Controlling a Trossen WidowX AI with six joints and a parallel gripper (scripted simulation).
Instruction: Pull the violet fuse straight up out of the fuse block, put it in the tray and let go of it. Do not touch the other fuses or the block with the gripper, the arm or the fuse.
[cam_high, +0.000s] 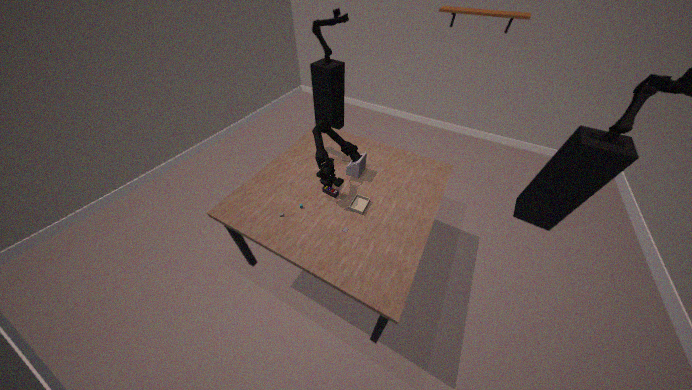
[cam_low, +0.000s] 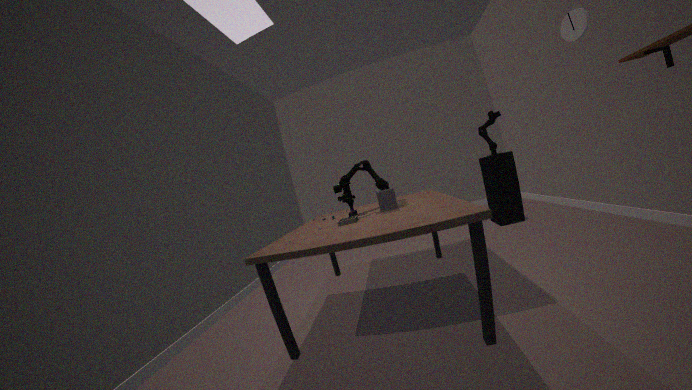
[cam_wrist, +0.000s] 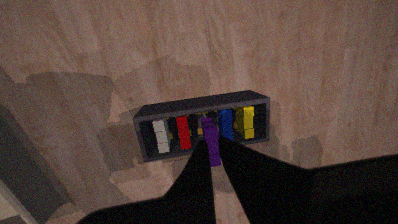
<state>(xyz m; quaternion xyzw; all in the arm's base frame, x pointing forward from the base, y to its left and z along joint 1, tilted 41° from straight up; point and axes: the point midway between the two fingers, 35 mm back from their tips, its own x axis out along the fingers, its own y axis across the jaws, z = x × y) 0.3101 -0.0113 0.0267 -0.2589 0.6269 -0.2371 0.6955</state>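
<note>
Right now the grey tray is 230 mm to the left of my gripper tip, 60 mm below it and 20 mm behind it. From my gripper tip the other things lie so: violet fuse: 10 mm below.
</note>
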